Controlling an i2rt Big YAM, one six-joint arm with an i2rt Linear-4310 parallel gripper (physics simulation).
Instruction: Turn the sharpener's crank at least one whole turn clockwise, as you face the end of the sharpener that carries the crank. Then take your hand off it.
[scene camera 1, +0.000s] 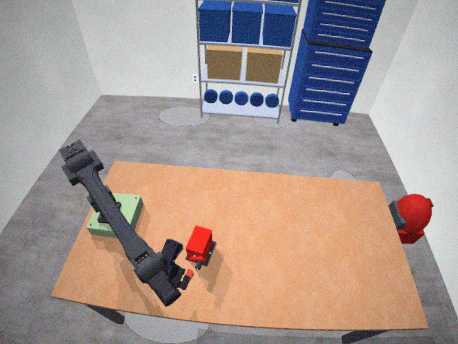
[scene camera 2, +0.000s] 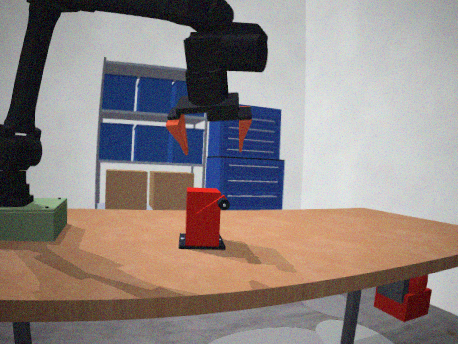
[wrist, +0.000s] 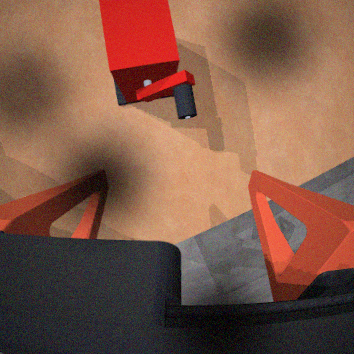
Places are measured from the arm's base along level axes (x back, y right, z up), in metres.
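Where they show: gripper, fingertip midpoint: (scene camera 1: 181, 269) (scene camera 2: 213, 152) (wrist: 177, 177); arm's base, link origin: (scene camera 2: 12, 203).
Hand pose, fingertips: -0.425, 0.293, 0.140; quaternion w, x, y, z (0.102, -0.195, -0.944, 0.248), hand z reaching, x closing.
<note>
Things, the pixels of their centre, and the offset from my fingertips, as dx, dy, dz. "pt": a spot on its surface instead. Level surfaces: height alone.
- red sharpener, surface spot: (wrist: 140, 35) (scene camera 1: 197, 244) pt -0.031, -0.145, -0.083
- black crank handle, surface spot: (wrist: 185, 101) (scene camera 2: 223, 198) (scene camera 1: 198, 264) pt -0.047, -0.062, -0.091
- wooden table, surface height: dz -0.211
The red sharpener (scene camera 1: 200, 239) (scene camera 2: 202, 218) (wrist: 140, 35) stands upright on its dark base on the table. Its red crank arm (wrist: 165, 85) is on the near end and points up and to the right in scene camera 2. The black crank handle (scene camera 1: 199, 265) (scene camera 2: 224, 204) (wrist: 185, 101) is at the arm's outer end. My gripper (scene camera 2: 214, 152) (wrist: 177, 177) is open, with nothing between its orange fingers. It hangs above the sharpener's height, apart from the crank. In the wrist view the handle lies beyond the fingertips. In scene camera 1 one fingertip is hidden.
The wooden table (scene camera 1: 300, 250) (scene camera 2: 325, 235) carries the arm's green base block (scene camera 1: 131, 207) (scene camera 2: 30, 222) at its left side. A shelf rack (scene camera 1: 199, 60) and a blue drawer cabinet (scene camera 1: 330, 75) stand behind the table. A red and grey object (scene camera 1: 414, 216) is beyond the right edge.
</note>
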